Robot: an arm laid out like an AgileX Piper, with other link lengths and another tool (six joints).
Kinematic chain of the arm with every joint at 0, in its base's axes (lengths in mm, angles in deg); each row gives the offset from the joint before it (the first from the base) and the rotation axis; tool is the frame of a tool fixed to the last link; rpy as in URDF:
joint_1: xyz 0 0 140.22 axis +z
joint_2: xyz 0 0 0 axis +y
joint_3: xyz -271.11 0 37.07 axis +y
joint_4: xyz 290.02 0 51.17 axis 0.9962 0 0.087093
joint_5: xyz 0 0 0 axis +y
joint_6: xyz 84.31 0 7.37 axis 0.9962 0 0.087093
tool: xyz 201.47 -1 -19.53 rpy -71.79 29.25 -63.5
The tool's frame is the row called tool.
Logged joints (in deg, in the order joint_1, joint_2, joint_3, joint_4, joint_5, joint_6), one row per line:
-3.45, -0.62, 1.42, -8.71, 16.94, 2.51
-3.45, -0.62, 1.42, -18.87, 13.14, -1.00
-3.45, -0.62, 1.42, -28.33, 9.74, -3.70
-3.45, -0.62, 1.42, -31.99, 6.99, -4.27
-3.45, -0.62, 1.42, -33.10, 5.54, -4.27
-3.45, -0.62, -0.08, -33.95, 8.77, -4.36
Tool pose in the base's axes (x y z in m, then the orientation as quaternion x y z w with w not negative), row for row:
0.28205, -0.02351, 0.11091, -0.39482, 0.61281, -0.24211, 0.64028
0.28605, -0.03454, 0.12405, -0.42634, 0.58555, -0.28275, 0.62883
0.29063, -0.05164, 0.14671, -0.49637, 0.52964, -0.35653, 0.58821
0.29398, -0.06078, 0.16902, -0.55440, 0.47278, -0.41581, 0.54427
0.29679, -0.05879, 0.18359, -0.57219, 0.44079, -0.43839, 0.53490
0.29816, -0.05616, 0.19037, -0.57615, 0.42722, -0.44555, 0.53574
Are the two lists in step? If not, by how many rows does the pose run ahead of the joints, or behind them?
The pose runs 1 row behind the joints: the pose in row i belongs to the joints in row i - 1.
